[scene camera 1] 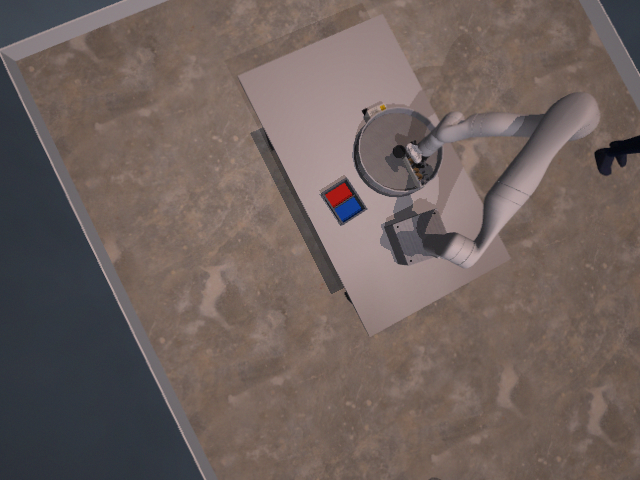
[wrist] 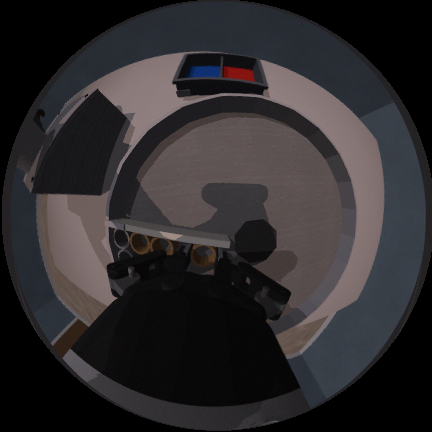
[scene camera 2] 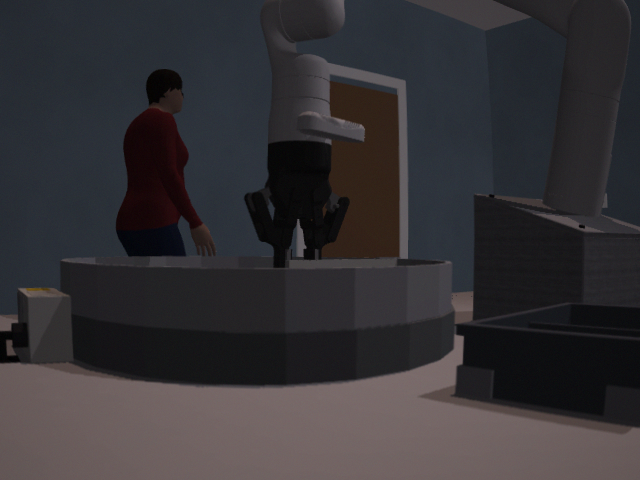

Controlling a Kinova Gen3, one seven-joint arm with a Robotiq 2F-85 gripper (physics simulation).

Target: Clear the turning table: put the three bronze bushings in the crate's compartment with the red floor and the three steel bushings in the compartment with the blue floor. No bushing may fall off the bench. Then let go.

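Where they show: gripper, fingertip midpoint: (scene camera 1: 409,162) (wrist: 203,251); arm's base at its link origin: (scene camera 1: 433,244) (scene camera 2: 570,209).
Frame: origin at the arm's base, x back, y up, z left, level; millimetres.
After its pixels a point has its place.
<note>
In the wrist view, my gripper (wrist: 203,251) {x -392, y -96, z -130 mm} (scene camera 2: 296,258) {x -392, y -96, z -130 mm} is down inside the turning table (wrist: 240,150) {x -421, y -105, z 16 mm} (scene camera 2: 248,294) {x -565, y -90, z 76 mm} (scene camera 1: 382,139) {x -555, y -105, z -62 mm}. Its fingers are shut on the upright bronze bushing (wrist: 203,245) {x -391, y -80, z -116 mm} nearest the hub. Two more bronze bushings (wrist: 132,243) {x -295, y -82, z -133 mm} (wrist: 172,245) {x -354, y -81, z -123 mm} stand left of it, along the fence (wrist: 175,235) {x -359, y -71, z -107 mm} (scene camera 1: 413,173) {x -332, y -73, z -107 mm}. A steel bushing (wrist: 121,247) {x -276, y -80, z -143 mm} stands at the far left; part of another steel bushing (wrist: 125,251) {x -284, y -79, z -147 mm} shows below it. The third steel bushing is hidden. The crate (wrist: 220,87) {x -370, y -134, z 178 mm} (scene camera 1: 330,209) {x -356, y -145, z 318 mm} (scene camera 2: 537,366) {x -450, y -132, z 250 mm} shows bare red (wrist: 240,74) {x -408, y -152, z 276 mm} and blue (wrist: 205,72) {x -321, y -152, z 264 mm} floors.
The dark hub (wrist: 256,241) {x -462, y -97, z -107 mm} (scene camera 1: 398,151) {x -465, y -97, z -103 mm} stands right of the gripper. A small box (scene camera 1: 376,110) {x -698, y -100, z -99 mm} (scene camera 2: 49,322) {x -696, y -123, z -55 mm} stands against the table's rim. The arm's grey mounting block (scene camera 1: 413,237) {x -65, y -19, z 62 mm} (scene camera 2: 527,258) {x -149, y -70, z 23 mm} (wrist: 82,150) {x -147, y -78, z 0 mm} is beside the turning table. A person (scene camera 2: 155,170) is behind the bench.
</note>
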